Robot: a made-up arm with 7 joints.
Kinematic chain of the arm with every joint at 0, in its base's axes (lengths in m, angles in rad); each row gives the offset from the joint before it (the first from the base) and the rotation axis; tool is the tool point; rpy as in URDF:
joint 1: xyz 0 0 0.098 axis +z
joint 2: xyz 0 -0.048 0.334 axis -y
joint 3: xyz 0 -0.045 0.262 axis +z
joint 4: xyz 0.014 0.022 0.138 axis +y
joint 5: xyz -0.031 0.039 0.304 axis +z
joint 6: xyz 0 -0.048 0.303 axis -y
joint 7: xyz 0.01 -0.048 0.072 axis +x
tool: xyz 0 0 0 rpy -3.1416 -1.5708 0
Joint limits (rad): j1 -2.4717..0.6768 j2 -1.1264..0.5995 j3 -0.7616..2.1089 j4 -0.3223..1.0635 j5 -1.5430..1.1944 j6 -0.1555..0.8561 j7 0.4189..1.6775
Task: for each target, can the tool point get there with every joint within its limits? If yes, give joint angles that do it. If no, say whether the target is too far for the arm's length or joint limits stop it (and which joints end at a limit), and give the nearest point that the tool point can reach.
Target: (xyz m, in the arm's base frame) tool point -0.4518 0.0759 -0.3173
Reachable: no: joint limits stop it (at a limit: joint 1, joint 2, joint 4, joint 5, joint 6) | nearest point -0.8545 -0.3200 0.1687 | short by 0.745 m
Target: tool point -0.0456 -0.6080 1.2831
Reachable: yes | joints -1.9414 -0.4917 1.0017 0.6095 -1.1170 0.6561 0.6643
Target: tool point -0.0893 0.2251 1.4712
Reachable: yes | joints -2.1406 0.4685 -0.2232 0.6341 -0.4412 0.1595 1.5784
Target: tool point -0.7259 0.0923 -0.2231
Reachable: no: joint limits stop it (at a limit: joint 1, joint 2, joint 4, joint 5, joint 6) | nearest point -0.9087 -0.2194 0.2107 | short by 0.565 m
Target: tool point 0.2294 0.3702 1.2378
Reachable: yes | joints -0.5565 0.2871 1.2082 0.9530 0.8430 0.5616 0.7933
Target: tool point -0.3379 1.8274 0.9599
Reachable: no: too far | nearest point -0.1542 0.8337 1.0757 | short by 1.017 m
